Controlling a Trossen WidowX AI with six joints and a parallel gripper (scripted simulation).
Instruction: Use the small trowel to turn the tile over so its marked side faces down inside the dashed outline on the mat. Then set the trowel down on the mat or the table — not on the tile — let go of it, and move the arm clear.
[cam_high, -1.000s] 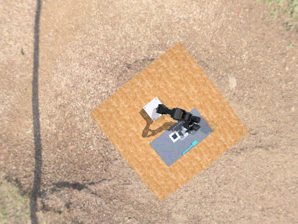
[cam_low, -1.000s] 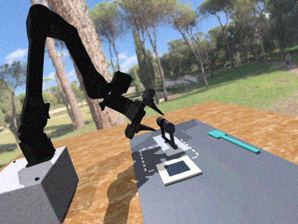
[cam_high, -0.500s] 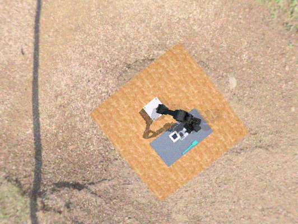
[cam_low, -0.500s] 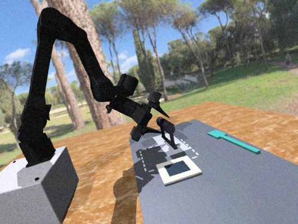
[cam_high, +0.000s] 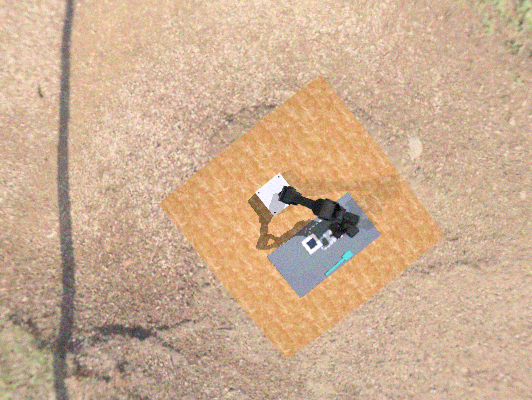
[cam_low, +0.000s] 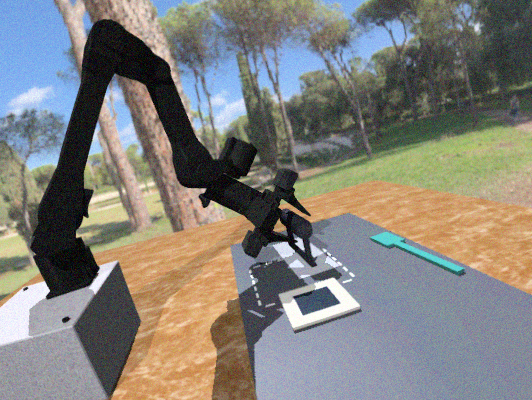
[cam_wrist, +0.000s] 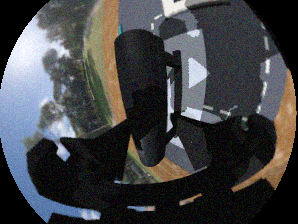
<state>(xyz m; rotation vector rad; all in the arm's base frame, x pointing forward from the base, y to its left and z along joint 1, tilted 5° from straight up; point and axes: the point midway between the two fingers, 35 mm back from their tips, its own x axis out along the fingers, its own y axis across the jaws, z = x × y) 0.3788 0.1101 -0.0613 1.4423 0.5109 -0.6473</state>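
Right now the tile is 200 mm to the right of my gripper tip, 80 mm behind it and 40 mm below it. From my gripper tip the other things lie so: teal trowel (150 mm to the right, 130 mm ahead, 40 mm below); then grey mat (160 mm to the right, 70 mm below, 10 mm behind).
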